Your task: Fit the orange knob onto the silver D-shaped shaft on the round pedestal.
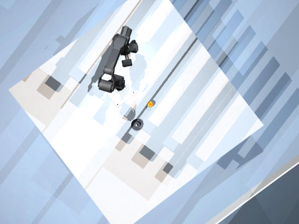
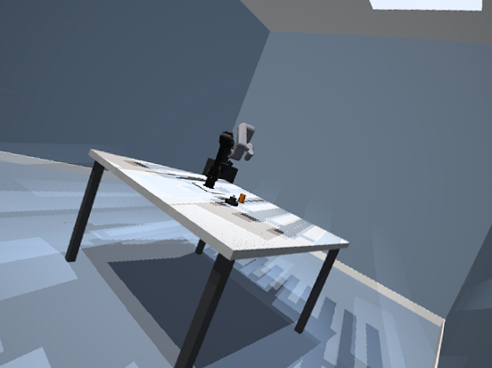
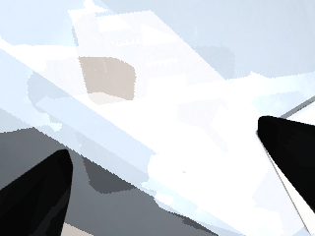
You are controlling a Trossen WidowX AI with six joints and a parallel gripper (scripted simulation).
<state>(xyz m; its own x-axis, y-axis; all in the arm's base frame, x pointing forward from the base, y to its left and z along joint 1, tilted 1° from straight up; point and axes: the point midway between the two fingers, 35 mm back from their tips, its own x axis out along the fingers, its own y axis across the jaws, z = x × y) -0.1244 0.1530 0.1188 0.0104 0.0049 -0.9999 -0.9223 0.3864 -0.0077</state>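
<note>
My gripper tip is now 36 cm short of the orange knob, 5 cm to the left of it and 5 cm above it. Also, from my gripper tip: dark round pedestal: 43 cm ahead, 21 cm to the right, 6 cm below.
</note>
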